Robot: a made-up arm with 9 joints. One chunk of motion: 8 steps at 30 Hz.
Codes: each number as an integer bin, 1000 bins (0 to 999) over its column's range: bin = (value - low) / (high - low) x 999, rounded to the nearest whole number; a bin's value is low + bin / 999 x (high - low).
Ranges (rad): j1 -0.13..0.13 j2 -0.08..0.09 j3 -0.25..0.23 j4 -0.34..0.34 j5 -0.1..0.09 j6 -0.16..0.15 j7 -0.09..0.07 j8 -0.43..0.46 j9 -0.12..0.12
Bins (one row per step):
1: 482 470 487 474 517 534 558 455 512
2: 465 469 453 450 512 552 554 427 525
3: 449 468 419 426 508 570 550 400 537
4: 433 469 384 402 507 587 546 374 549
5: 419 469 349 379 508 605 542 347 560
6: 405 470 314 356 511 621 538 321 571
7: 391 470 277 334 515 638 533 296 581
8: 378 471 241 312 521 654 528 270 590
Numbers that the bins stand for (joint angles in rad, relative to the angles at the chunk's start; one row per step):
1: -0.0046 0.0000 -0.0160 -0.0174 -0.0017 0.0057 -0.0006 -0.0246 0.0030
2: -0.0090 -0.0002 -0.0323 -0.0337 -0.0026 0.0113 -0.0013 -0.0496 0.0061
3: -0.0131 -0.0004 -0.0487 -0.0500 -0.0034 0.0169 -0.0019 -0.0736 0.0090
4: -0.0173 -0.0002 -0.0655 -0.0664 -0.0036 0.0222 -0.0026 -0.0968 0.0119
5: -0.0210 -0.0002 -0.0823 -0.0820 -0.0034 0.0277 -0.0032 -0.1209 0.0145
6: -0.0246 0.0000 -0.0991 -0.0977 -0.0028 0.0327 -0.0038 -0.1440 0.0172
7: -0.0282 0.0000 -0.1169 -0.1127 -0.0021 0.0380 -0.0046 -0.1663 0.0196
8: -0.0316 0.0002 -0.1342 -0.1276 -0.0009 0.0429 -0.0054 -0.1895 0.0217

